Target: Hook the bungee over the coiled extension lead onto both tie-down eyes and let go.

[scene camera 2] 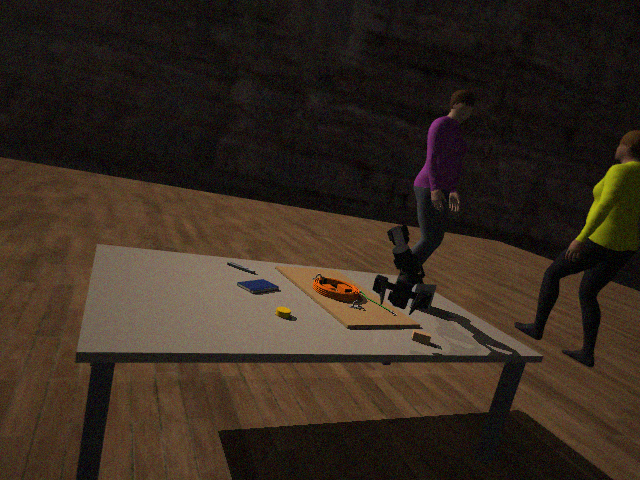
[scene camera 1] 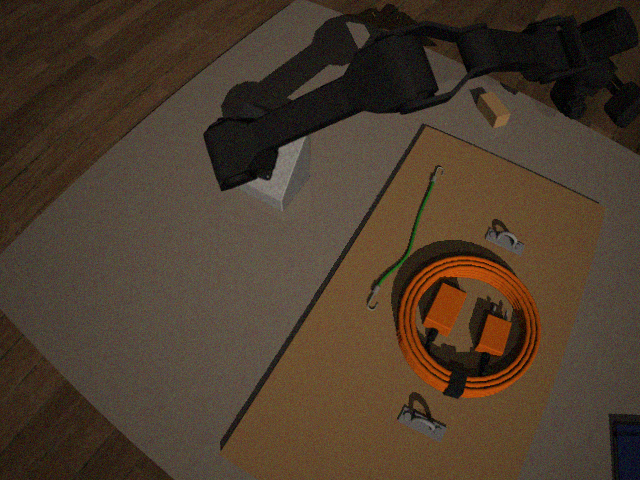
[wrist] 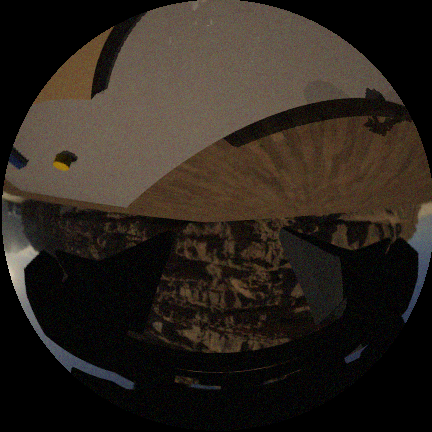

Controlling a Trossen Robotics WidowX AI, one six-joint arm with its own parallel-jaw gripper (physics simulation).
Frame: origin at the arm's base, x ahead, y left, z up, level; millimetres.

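Seen in the pictures: gripper, between the fingertips: (scene camera 2: 395, 308) (scene camera 1: 624, 89) (wrist: 226, 234); arm's base, origin of its link: (scene camera 2: 418, 290) (scene camera 1: 257, 154).
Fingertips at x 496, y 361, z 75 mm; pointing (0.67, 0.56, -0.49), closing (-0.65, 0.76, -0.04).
Note:
Offsets run from my fingertips to a thing's top centre. Level surfaces: height alone.
The green bungee @[249 mm back, 355 mm right, 120 mm down] (scene camera 1: 415, 227) (scene camera 2: 368, 297) lies slightly bent on the tan board @[127 mm down] (scene camera 1: 336, 361) (scene camera 2: 361, 321), with a metal hook at each end. It is beside the coiled orange extension lead @[116 mm back, 460 mm right, 96 mm down] (scene camera 1: 408, 320) (scene camera 2: 336, 295), apart from both eyes. One grey tie-down eye @[107 mm back, 304 mm right, 100 mm down] (scene camera 1: 505, 240) (scene camera 2: 356, 305) is above the coil in scene camera 1; the other eye @[121 mm back, 607 mm right, 100 mm down] (scene camera 1: 422, 422) is below it. My gripper (scene camera 1: 597, 105) (scene camera 2: 397, 308) (wrist: 226, 234) is open and empty, raised near the table edge. The bungee does not show in the wrist view.
A small wooden block @[202 mm back, 38 mm right, 109 mm down] (scene camera 1: 493, 109) (scene camera 2: 421, 337) lies off the board's corner. A pale grey block (scene camera 1: 294, 178) stands under the arm. A yellow disc @[233 mm ahead, 269 mm right, 120 mm down] (scene camera 2: 283, 312) (wrist: 62, 165), a blue book @[211 mm ahead, 522 mm right, 127 mm down] (scene camera 2: 258, 285) (scene camera 1: 628, 444) and a pen @[193 mm ahead, 741 mm right, 127 mm down] (scene camera 2: 241, 267) lie on the table. Two people are behind it.

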